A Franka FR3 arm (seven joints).
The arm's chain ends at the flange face. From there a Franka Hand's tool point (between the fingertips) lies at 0.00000 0.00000 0.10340 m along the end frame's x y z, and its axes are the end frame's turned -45 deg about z.
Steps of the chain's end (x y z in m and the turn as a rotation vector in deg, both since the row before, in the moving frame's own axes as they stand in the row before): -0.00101 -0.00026 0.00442 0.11 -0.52 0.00; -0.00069 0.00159 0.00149 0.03 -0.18 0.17; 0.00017 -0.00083 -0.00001 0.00 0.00 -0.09; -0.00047 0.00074 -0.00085 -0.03 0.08 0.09; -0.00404 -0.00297 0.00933 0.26 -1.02 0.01; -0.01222 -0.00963 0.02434 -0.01 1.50 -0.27
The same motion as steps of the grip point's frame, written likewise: -0.00105 -0.00170 0.00442 0.45 -0.29 0.00; -0.00180 0.00037 0.00149 0.15 -0.11 0.17; 0.00071 -0.00047 -0.00001 0.00 0.00 -0.09; -0.00079 0.00033 -0.00085 -0.08 0.04 0.09; -0.00173 -0.00659 0.00931 0.91 -0.54 0.01; 0.00007 -0.01353 0.02430 -1.07 1.05 -0.27
